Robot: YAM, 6 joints.
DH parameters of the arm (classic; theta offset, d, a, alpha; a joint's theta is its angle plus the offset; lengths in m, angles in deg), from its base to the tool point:
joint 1: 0 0.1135 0.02 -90
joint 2: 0 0 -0.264 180
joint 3: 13.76 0 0.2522 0
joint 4: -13.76 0 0.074 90
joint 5: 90 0 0 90
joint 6: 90 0.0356 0 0
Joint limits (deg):
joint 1: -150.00..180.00
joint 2: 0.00..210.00
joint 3: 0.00..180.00
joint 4: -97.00..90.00
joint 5: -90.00..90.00
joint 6: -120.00..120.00
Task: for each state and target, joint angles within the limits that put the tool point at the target. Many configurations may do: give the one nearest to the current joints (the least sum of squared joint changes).
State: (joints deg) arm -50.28 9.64 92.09 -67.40 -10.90 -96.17
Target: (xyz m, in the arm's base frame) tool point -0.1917 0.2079 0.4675
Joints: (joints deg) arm -46.03 10.08 113.15 -53.71 -10.31 -96.17
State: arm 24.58 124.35 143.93 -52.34 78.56 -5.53
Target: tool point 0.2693 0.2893 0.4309
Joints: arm 52.12 113.25 131.44 -64.76 79.09 -5.53
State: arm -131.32 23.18 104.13 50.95 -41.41 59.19
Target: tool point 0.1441 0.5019 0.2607
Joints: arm -103.33 0.00 122.33 73.77 -43.52 59.19
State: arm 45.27 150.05 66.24 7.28 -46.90 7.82
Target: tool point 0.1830 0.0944 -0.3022
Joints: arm 21.10 195.09 80.43 11.90 -38.57 7.82
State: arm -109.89 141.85 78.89 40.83 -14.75 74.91
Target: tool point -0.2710 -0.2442 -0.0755
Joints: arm -139.18 146.90 56.88 35.84 -12.41 74.91
